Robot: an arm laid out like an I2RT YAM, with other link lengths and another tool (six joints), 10 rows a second.
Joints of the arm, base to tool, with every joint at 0 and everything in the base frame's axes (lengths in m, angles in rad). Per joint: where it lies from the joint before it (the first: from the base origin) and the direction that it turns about. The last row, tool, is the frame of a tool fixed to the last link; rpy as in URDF.
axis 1: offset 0 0 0.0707 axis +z
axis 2: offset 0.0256 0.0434 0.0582 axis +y
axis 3: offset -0.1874 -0.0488 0 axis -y
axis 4: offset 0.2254 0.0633 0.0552 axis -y
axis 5: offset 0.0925 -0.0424 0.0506 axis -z
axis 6: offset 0.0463 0 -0.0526 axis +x
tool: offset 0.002 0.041 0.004 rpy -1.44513 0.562 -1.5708
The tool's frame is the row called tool.
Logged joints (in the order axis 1, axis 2, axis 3, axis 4, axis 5, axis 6), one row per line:
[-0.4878, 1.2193, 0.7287, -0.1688, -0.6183, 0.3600]
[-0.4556, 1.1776, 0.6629, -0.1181, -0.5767, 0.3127]
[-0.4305, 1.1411, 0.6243, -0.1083, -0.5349, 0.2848]
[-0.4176, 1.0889, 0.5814, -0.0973, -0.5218, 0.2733]
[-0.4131, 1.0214, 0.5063, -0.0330, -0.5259, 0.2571]
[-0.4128, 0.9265, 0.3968, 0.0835, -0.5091, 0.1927]
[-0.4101, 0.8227, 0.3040, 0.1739, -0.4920, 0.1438]
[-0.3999, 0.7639, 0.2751, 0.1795, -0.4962, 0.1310]
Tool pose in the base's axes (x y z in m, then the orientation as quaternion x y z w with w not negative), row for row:
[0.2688, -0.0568, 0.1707, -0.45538, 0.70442, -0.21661, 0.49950]
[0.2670, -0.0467, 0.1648, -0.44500, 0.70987, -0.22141, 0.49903]
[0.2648, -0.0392, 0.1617, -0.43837, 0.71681, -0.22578, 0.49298]
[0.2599, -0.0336, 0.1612, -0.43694, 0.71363, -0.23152, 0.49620]
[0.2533, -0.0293, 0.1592, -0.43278, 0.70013, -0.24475, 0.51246]
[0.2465, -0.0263, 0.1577, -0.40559, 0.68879, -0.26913, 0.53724]
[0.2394, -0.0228, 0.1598, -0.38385, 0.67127, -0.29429, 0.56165]
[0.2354, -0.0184, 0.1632, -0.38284, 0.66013, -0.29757, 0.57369]
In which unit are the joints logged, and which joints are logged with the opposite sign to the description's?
The joints are logged in radians. Opposite sign: axis 6.
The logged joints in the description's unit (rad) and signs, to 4 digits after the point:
[-0.4878, 1.2193, 0.7287, -0.1688, -0.6183, -0.3600]
[-0.4556, 1.1776, 0.6629, -0.1181, -0.5767, -0.3127]
[-0.4305, 1.1411, 0.6243, -0.1083, -0.5349, -0.2848]
[-0.4176, 1.0889, 0.5814, -0.0973, -0.5218, -0.2733]
[-0.4131, 1.0214, 0.5063, -0.0330, -0.5259, -0.2571]
[-0.4128, 0.9265, 0.3968, 0.0835, -0.5091, -0.1927]
[-0.4101, 0.8227, 0.3040, 0.1739, -0.4920, -0.1438]
[-0.3999, 0.7639, 0.2751, 0.1795, -0.4962, -0.1310]

